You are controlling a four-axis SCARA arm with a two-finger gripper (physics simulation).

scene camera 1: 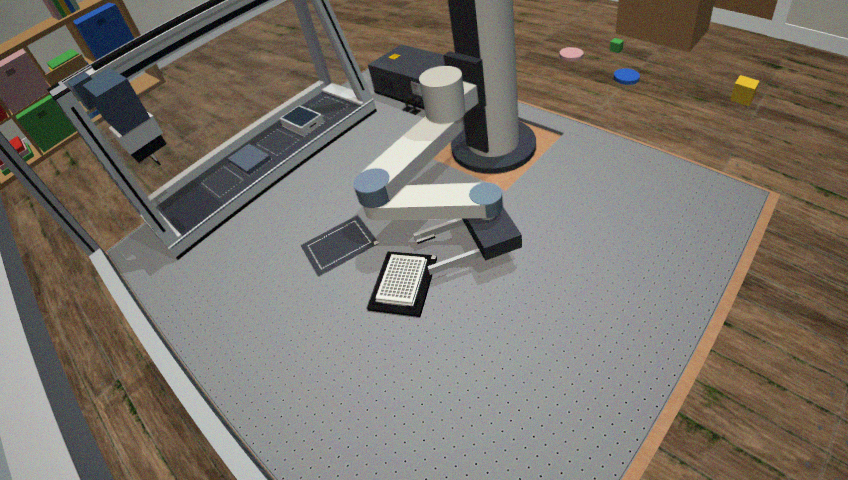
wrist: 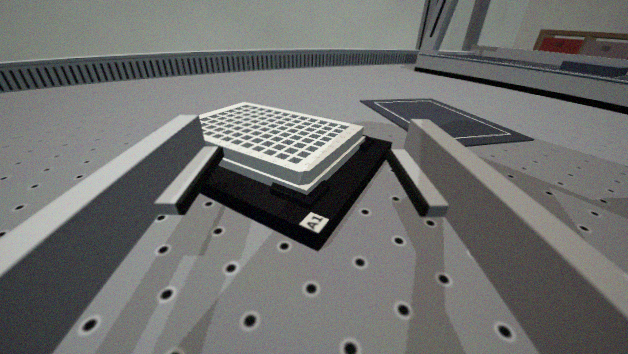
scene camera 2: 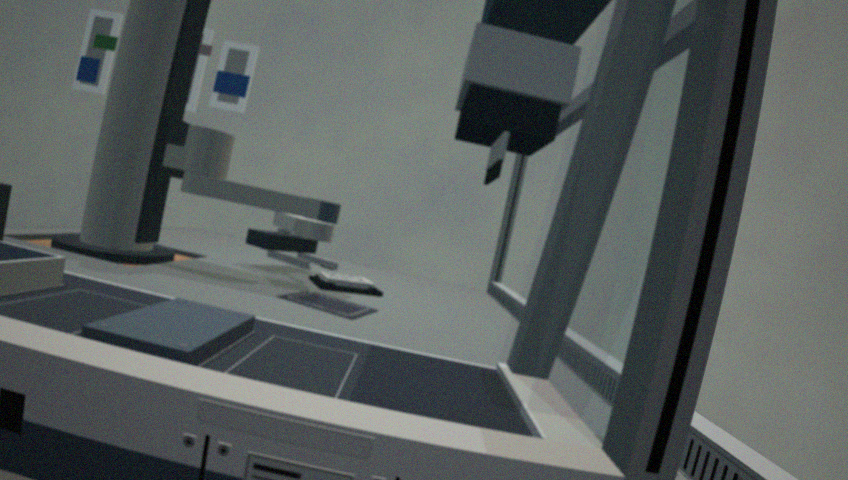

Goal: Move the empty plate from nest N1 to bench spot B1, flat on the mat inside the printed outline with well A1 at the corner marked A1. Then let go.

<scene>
A white well plate (scene camera 1: 400,284) sits on a black flat plate (scene camera 1: 426,279). I also see my gripper (scene camera 1: 421,253), a dark mat with printed outline (scene camera 1: 332,248) and a gantry (scene camera 1: 136,130).
The white well plate is seen too in the wrist view (wrist: 298,151). My gripper is seen too in the wrist view (wrist: 305,136). The dark mat with printed outline is seen too in the wrist view (wrist: 470,130).
</scene>
